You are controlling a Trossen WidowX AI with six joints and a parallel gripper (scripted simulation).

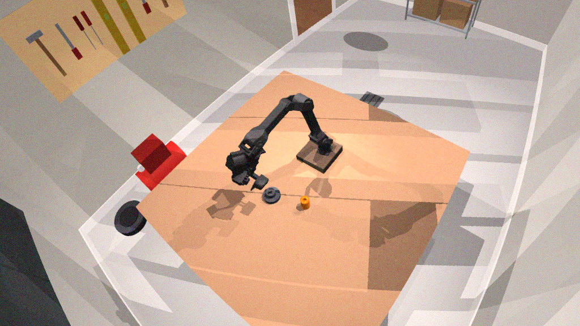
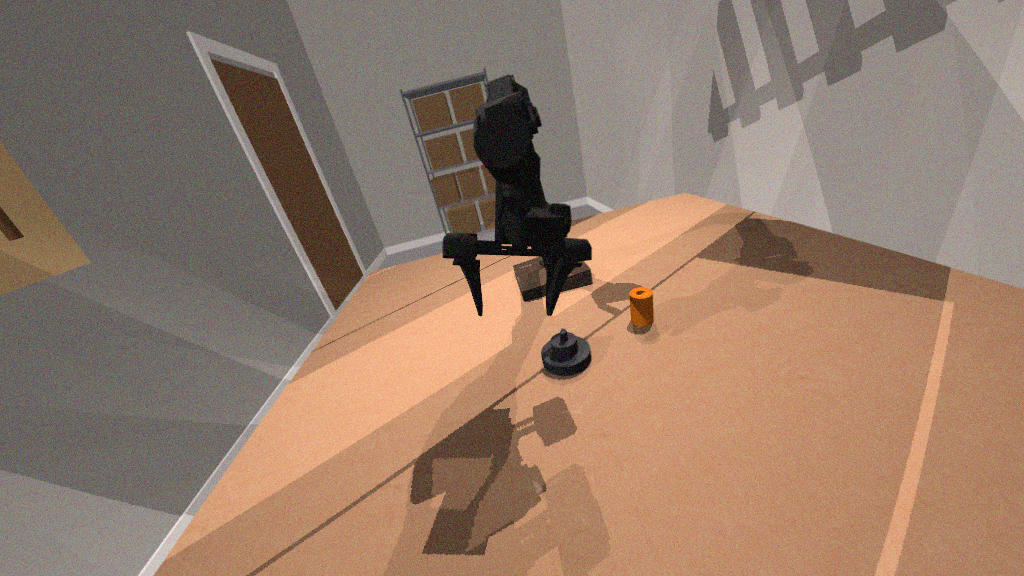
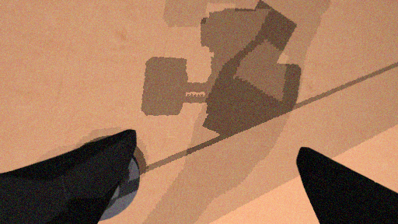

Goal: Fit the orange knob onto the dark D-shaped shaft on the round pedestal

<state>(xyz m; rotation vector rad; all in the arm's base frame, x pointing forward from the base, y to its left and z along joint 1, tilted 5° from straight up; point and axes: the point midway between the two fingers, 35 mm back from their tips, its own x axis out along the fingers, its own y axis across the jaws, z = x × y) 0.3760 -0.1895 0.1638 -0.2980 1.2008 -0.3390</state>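
My gripper tip is 8 cm past the orange knob, 25 cm to the right of it and 13 cm above it. From my gripper tip the other things lie so: dark round pedestal 6 cm behind, 8 cm to the left, 12 cm below.
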